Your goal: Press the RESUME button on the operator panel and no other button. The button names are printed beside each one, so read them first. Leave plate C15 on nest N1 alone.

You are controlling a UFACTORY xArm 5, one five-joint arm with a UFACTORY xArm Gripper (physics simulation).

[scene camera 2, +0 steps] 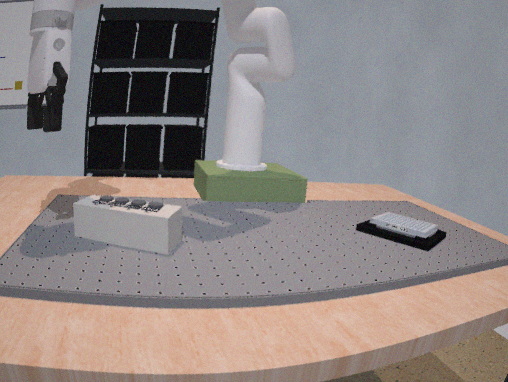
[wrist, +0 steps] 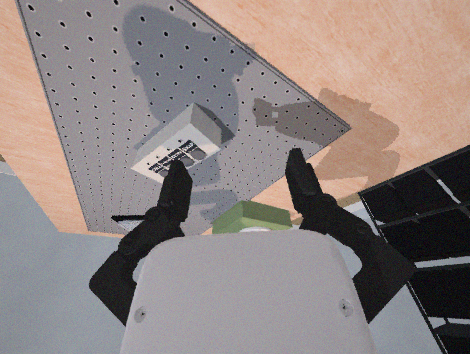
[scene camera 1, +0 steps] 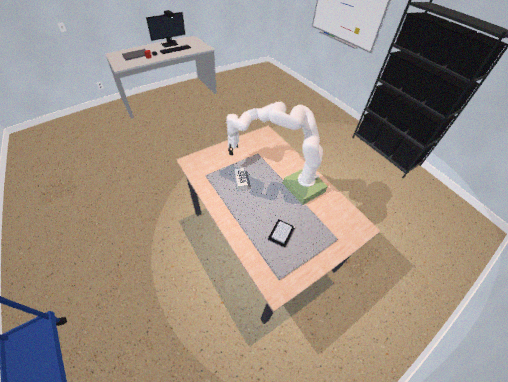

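Where they show: gripper, between the fingertips: (scene camera 2: 43, 130) (wrist: 236, 165) (scene camera 1: 233, 151); arm's base, origin of its link: (scene camera 2: 241, 167) (scene camera 1: 306, 180).
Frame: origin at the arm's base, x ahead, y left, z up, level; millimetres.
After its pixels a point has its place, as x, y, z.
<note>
The operator panel (scene camera 1: 242, 178) {429, -176, -2} (scene camera 2: 125, 227) {469, -188, -26} (wrist: 175, 143) {447, -235, -3} is a pale box on the perforated mat, with a row of round grey buttons on top. Dark name labels stand beside the buttons; I cannot read them reliably now, and a finger covers part of the row in the wrist view. My gripper (scene camera 1: 233, 149) {430, -354, 109} (scene camera 2: 44, 129) {430, -354, 109} (wrist: 236, 165) {430, -354, 109} is open and empty, high above the table and off to the side of the panel, touching nothing. The pale plate C15 (scene camera 1: 282, 232) {346, 304, -35} (scene camera 2: 404, 224) {364, 287, -30} lies on the black nest N1 (scene camera 2: 430, 243) {439, 312, -44} (wrist: 127, 218) {401, 269, -44}, at the mat's other end.
The grey mat (scene camera 1: 300, 250) {291, 448, -56} (scene camera 2: 225, 270) {522, -43, -55} (wrist: 100, 105) {558, -183, -55} lies on the wooden table (scene camera 1: 260, 285) {600, 547, -68} (scene camera 2: 225, 340) {673, -46, -68}. The green base block (scene camera 1: 305, 192) {65, 97, -1} (scene camera 2: 250, 187) {128, 15, -25} (wrist: 252, 214) {106, -87, -16} carries the arm at the mat's edge. A black shelf rack (scene camera 2: 150, 63) stands behind the table.
</note>
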